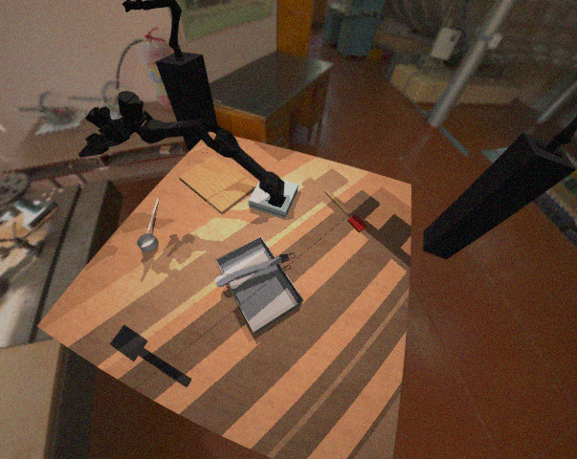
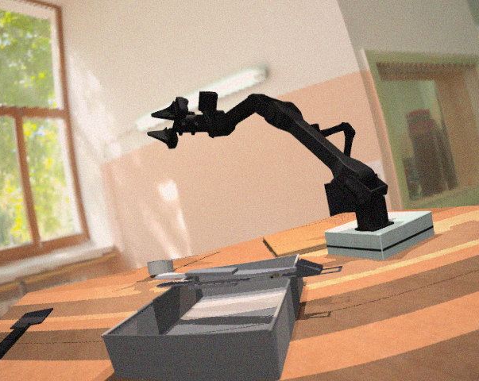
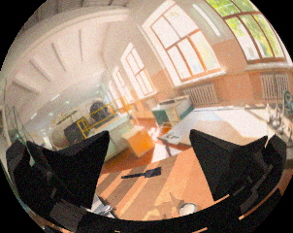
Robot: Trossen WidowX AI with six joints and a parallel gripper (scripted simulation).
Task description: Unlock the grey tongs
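My gripper tip is 54 cm to the right of the grey roasting tin, 41 cm above it and 2 cm short of it. The rest, counted from my gripper tip: black spatula: 44 cm below, 40 cm ahead, 29 cm to the left; wooden board: 43 cm below, 39 cm behind, 10 cm to the left.
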